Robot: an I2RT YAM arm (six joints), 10 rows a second.
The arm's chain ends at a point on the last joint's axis. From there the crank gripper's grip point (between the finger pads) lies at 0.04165 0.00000 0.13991 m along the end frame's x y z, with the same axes.
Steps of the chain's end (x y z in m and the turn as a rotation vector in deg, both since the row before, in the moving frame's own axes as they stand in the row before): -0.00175, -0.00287, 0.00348, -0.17, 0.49, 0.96; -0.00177, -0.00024, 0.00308, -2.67, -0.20, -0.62; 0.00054, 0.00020, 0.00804, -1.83, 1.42, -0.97; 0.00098, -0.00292, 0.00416, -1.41, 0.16, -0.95; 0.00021, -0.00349, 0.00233, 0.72, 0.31, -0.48; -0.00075, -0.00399, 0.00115, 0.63, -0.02, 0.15; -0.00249, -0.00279, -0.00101, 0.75, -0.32, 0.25; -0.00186, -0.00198, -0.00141, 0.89, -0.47, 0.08; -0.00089, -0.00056, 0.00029, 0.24, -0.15, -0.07
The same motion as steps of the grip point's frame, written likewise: -0.00056, -0.00175, 0.00312, -0.17, 0.49, 0.96; -0.00223, 0.00583, 0.00308, -2.67, -0.20, -0.62; 0.00403, 0.00392, 0.00691, -1.83, 1.42, -0.97; 0.00139, -0.00017, 0.00401, -1.41, 0.16, -0.95; 0.00096, -0.00560, 0.00209, 0.72, 0.31, -0.48; -0.00080, -0.00542, 0.00116, 0.63, -0.02, 0.15; -0.00327, -0.00444, -0.00079, 0.75, -0.32, 0.25; -0.00301, -0.00410, -0.00109, 0.89, -0.47, 0.08; -0.00126, -0.00120, 0.00040, 0.24, -0.15, -0.07
